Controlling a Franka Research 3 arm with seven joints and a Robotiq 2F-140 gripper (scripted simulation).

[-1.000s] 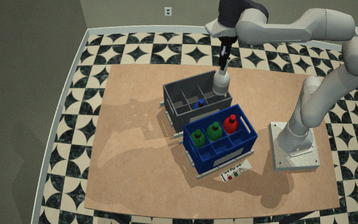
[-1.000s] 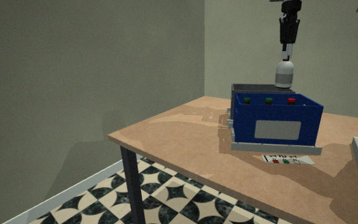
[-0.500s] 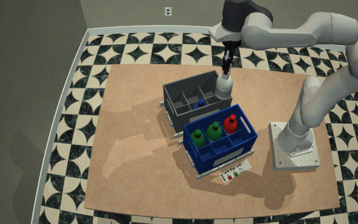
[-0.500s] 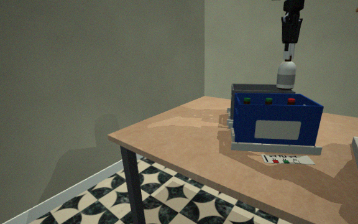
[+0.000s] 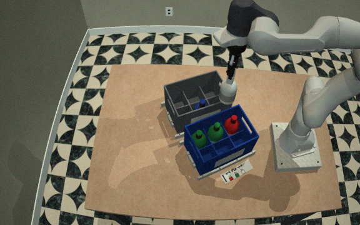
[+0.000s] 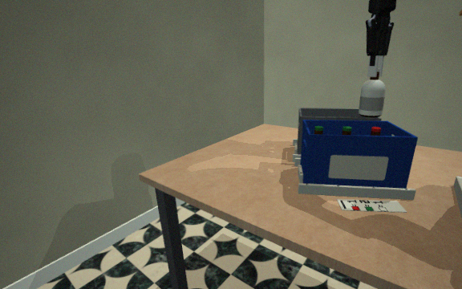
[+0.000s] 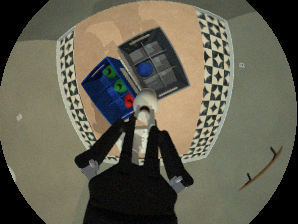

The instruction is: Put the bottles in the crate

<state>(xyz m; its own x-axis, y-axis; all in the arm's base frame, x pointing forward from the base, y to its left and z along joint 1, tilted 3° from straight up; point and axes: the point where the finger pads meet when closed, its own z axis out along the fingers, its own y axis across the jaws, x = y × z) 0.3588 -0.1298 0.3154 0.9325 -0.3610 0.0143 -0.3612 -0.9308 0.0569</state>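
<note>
The white bottle is 80 mm below my hand. Round my hand: red bottle 30 mm behind, 80 mm to the left, 260 mm below; then grey crate 120 mm ahead, 40 mm to the right, 260 mm below; then blue bottle 110 mm ahead, 260 mm below.
</note>
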